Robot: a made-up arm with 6 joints. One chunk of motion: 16 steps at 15 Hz.
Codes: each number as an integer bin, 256 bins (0 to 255) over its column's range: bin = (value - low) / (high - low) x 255, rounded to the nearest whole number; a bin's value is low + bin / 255 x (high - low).
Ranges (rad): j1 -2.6..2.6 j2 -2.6..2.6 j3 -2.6..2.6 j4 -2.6..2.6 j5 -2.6..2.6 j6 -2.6..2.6
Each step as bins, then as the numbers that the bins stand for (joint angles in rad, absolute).
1 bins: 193 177 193 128 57 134
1 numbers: 1.3357 1.0094 1.3357 0.0102 -1.4376 0.1325
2 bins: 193 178 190 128 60 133
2 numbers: 1.3357 1.0298 1.2745 0.0102 -1.3765 0.1122
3 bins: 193 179 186 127 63 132
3 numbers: 1.3357 1.0502 1.1929 -0.0102 -1.3153 0.0918
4 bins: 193 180 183 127 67 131
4 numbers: 1.3357 1.0706 1.1318 -0.0102 -1.2337 0.0714
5 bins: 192 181 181 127 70 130
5 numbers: 1.3153 1.0910 1.0910 -0.0102 -1.1725 0.0510
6 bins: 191 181 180 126 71 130
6 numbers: 1.2949 1.0910 1.0706 -0.0306 -1.1522 0.0510
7 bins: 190 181 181 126 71 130
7 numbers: 1.2745 1.0910 1.0910 -0.0306 -1.1522 0.0510
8 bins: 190 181 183 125 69 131
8 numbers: 1.2745 1.0910 1.1318 -0.0510 -1.1929 0.0714
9 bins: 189 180 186 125 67 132
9 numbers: 1.2541 1.0706 1.1929 -0.0510 -1.2337 0.0918
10 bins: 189 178 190 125 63 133
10 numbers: 1.2541 1.0298 1.2745 -0.0510 -1.3153 0.1122
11 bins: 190 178 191 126 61 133
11 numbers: 1.2745 1.0298 1.2949 -0.0306 -1.3561 0.1122
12 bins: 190 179 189 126 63 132
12 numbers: 1.2745 1.0502 1.2541 -0.0306 -1.3153 0.0918
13 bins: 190 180 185 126 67 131
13 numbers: 1.2745 1.0706 1.1725 -0.0306 -1.2337 0.0714
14 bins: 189 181 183 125 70 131
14 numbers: 1.2541 1.0910 1.1318 -0.0510 -1.1725 0.0714
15 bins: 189 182 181 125 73 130
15 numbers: 1.2541 1.1114 1.0910 -0.0510 -1.1114 0.0510
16 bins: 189 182 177 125 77 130
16 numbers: 1.2541 1.1114 1.0094 -0.0510 -1.0298 0.0510
